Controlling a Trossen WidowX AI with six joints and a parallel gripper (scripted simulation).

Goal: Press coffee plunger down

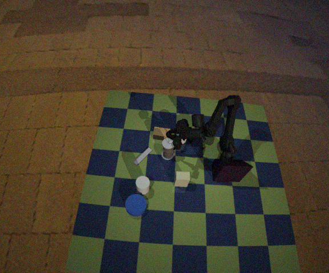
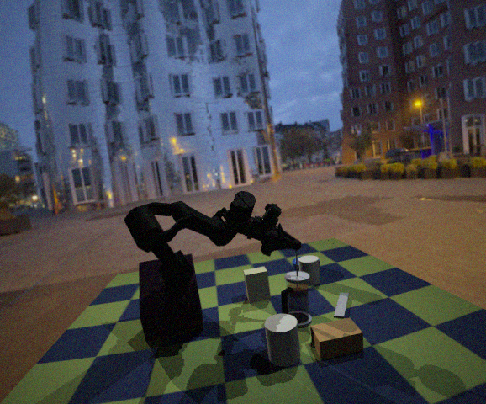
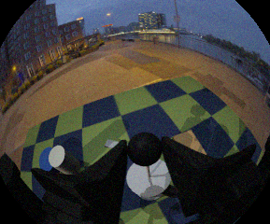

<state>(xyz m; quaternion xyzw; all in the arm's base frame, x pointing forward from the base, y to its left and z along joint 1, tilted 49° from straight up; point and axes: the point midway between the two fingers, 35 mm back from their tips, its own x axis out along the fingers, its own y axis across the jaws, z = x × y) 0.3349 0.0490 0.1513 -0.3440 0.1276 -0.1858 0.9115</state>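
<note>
The coffee press is 12 cm below my gripper tip, 3 cm behind it and 1 cm to the right of it. Also, from my gripper tip: blue disc: 36 cm to the left, 22 cm below, 13 cm ahead; then flat grey bar: 24 cm below, 14 cm ahead, 3 cm to the left; then cardboard box: 22 cm below, 15 cm to the right, 3 cm ahead.
</note>
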